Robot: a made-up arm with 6 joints. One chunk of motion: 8 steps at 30 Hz.
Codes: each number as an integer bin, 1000 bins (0 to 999) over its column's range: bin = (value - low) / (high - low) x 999, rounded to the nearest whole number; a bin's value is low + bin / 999 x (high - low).
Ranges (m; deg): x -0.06..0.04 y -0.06..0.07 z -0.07..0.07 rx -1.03..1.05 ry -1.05..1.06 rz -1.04..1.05
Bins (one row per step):
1: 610 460 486 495 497 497
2: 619 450 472 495 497 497
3: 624 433 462 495 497 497
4: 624 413 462 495 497 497
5: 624 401 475 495 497 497
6: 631 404 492 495 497 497
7: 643 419 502 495 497 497
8: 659 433 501 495 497 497
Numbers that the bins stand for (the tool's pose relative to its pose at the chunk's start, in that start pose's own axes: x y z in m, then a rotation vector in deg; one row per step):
1: 0.0011 -0.0001 -0.0019 0.00 0.00 0.00
2: 0.0020 -0.0014 -0.0039 0.00 0.00 0.00
3: 0.0025 -0.0037 -0.0053 0.00 0.00 0.00
4: 0.0025 -0.0063 -0.0053 0.00 0.00 0.00
5: 0.0025 -0.0078 -0.0034 0.00 0.00 0.00
6: 0.0032 -0.0074 -0.0011 0.00 0.00 0.00
7: 0.0044 -0.0055 0.0004 0.00 0.00 0.00
8: 0.0060 -0.0037 0.0002 0.00 0.00 0.00

